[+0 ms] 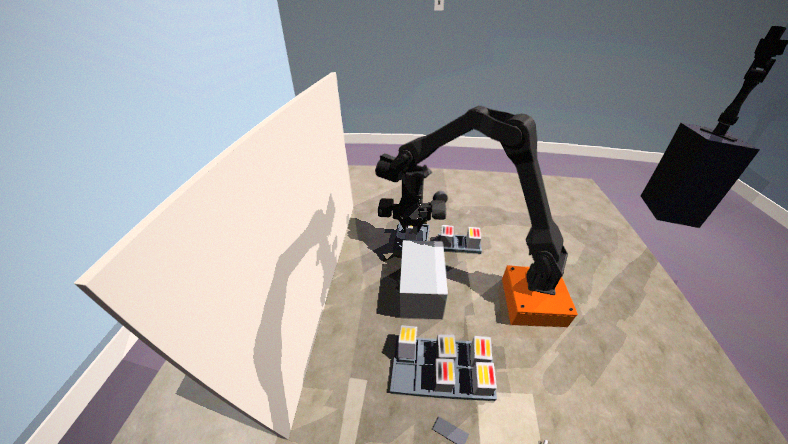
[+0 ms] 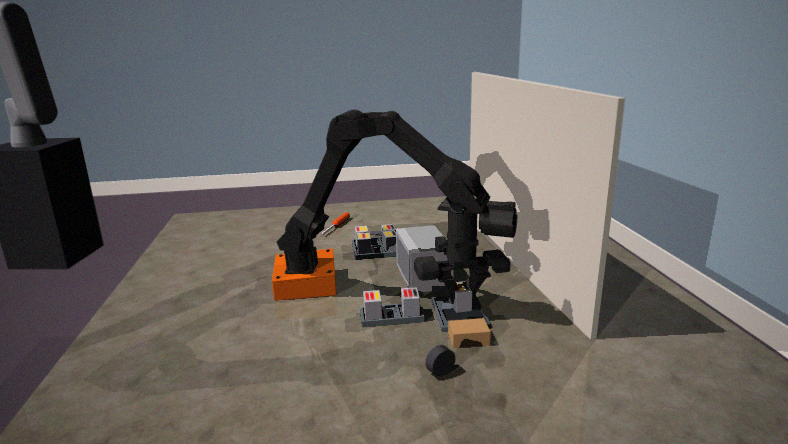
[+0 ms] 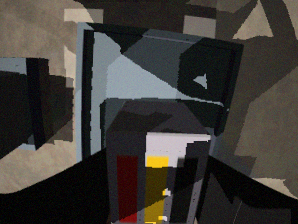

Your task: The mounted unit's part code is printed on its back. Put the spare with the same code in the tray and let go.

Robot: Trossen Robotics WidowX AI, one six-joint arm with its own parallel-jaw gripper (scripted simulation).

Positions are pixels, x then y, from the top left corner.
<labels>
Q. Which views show the gripper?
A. Image 1, image 2 and image 3: all of them.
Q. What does the gripper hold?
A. A grey spare.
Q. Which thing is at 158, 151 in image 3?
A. A grey spare.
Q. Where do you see a rack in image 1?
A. At 415, 377
</labels>
